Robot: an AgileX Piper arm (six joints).
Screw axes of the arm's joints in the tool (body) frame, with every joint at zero. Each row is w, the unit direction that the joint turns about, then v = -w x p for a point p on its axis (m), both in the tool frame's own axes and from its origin. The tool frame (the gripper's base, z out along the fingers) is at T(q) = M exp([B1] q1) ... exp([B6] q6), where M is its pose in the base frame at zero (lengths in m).
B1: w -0.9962 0 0.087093 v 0 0.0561 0
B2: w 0 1 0 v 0.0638 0 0.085
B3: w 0 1 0 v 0.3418 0 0.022
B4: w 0 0 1 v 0 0 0
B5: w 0 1 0 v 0.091 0 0
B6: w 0 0 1 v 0 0 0
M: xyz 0.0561 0 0.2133 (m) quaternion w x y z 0.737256 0 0.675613 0
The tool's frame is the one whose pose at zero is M.
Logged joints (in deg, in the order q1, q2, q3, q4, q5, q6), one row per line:
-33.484, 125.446, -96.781, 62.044, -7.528, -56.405
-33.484, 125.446, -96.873, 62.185, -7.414, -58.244
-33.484, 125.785, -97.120, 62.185, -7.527, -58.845
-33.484, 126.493, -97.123, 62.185, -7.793, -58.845
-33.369, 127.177, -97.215, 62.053, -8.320, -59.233
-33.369, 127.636, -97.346, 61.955, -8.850, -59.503
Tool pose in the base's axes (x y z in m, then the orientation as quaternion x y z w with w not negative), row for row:
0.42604, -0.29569, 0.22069, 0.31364, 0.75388, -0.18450, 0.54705
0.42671, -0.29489, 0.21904, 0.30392, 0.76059, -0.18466, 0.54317
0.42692, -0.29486, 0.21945, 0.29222, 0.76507, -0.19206, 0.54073
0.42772, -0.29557, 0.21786, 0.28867, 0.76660, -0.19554, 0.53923
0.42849, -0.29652, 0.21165, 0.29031, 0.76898, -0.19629, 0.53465
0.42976, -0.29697, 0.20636, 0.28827, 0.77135, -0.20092, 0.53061
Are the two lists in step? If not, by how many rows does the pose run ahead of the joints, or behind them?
The pose runs 1 row behind the joints: the pose in row i belongs to the joints in row i - 1.
